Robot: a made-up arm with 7 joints. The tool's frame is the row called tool.
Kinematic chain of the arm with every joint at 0, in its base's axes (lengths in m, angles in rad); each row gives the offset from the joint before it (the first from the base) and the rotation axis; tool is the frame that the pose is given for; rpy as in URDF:
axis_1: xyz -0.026 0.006 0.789 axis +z
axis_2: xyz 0.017 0.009 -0.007 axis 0 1 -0.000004
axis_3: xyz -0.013 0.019 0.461 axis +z
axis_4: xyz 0.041 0.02 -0.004 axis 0 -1 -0.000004
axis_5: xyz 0.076 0.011 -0.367 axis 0 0.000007 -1
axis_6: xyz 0.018 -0.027 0.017 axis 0 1 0.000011
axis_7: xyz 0.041 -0.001 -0.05 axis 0 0.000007 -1
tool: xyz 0.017 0.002 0.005 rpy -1.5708 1.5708 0
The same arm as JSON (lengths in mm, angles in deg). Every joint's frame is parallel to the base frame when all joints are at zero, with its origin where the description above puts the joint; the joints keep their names.
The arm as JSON. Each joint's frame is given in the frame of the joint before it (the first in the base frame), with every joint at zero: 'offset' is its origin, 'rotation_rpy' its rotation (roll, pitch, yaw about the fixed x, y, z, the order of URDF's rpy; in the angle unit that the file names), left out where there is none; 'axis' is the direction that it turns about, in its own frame. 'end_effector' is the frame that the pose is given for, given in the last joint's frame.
{"length_unit": "mm", "angle_unit": "deg", "chain": [{"id": "axis_1", "offset": [-26.0, 6.0, 789.0], "axis": "+z"}, {"id": "axis_2", "offset": [17.0, 9.0, -7.0], "axis": "+y"}, {"id": "axis_3", "offset": [-13.0, 19.0, 461.0], "axis": "+z"}, {"id": "axis_4", "offset": [41.0, 20.0, -4.0], "axis": "-y"}, {"id": "axis_5", "offset": [76.0, 11.0, -367.0], "axis": "-z"}, {"id": "axis_6", "offset": [18.0, -27.0, 17.0], "axis": "+y"}, {"id": "axis_7", "offset": [41.0, -1.0, -50.0], "axis": "-z"}], "end_effector": {"offset": [17.0, 2.0, 5.0], "rotation_rpy": [-90.0, 90.0, 0.0]}}
